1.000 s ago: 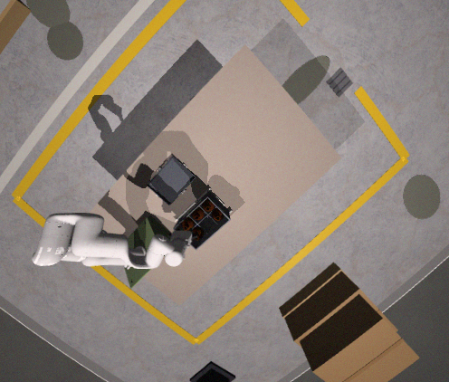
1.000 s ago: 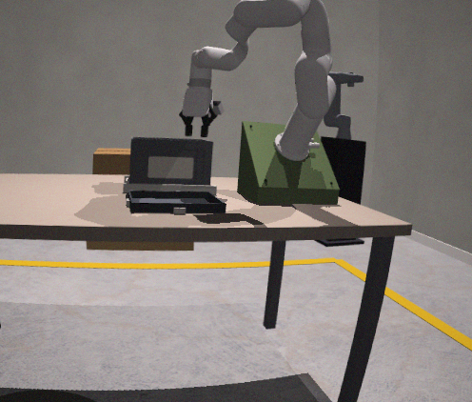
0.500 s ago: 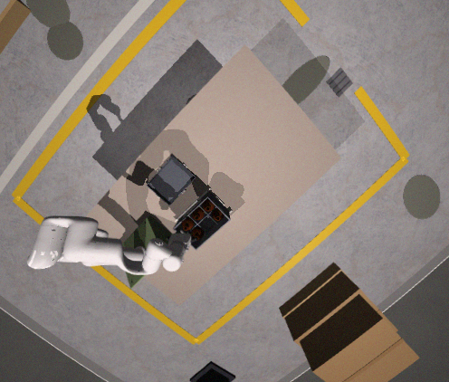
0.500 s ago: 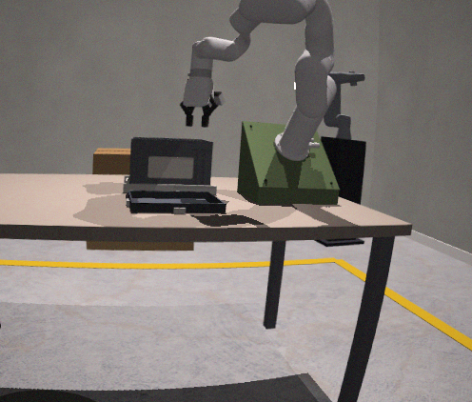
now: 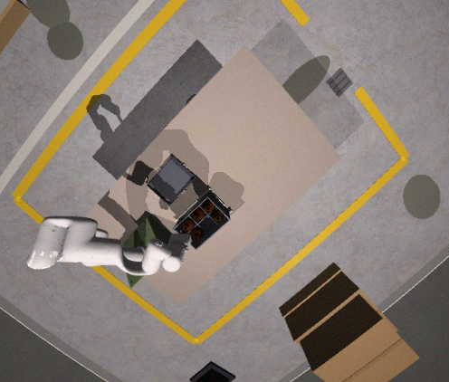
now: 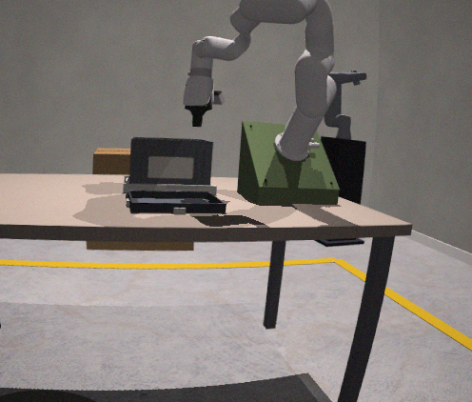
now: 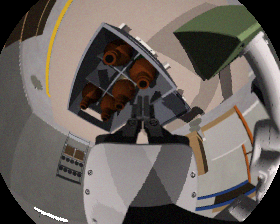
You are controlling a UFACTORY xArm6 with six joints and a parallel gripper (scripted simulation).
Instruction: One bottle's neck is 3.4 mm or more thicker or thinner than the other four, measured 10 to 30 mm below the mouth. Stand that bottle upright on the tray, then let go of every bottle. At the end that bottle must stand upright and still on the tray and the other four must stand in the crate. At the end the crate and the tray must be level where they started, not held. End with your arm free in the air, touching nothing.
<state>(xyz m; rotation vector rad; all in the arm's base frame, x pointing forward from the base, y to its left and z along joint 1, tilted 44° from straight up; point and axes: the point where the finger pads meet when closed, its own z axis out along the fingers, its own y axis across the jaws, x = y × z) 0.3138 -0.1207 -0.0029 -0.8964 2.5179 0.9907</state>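
The dark crate lies 8 cm ahead of my hand, 5 cm to the right of it and 16 cm below it. Round my hand: glass bottle (1 cm behind, 8 cm to the right, 16 cm below); flat dark tray (12 cm ahead, 24 cm to the left, 23 cm below).
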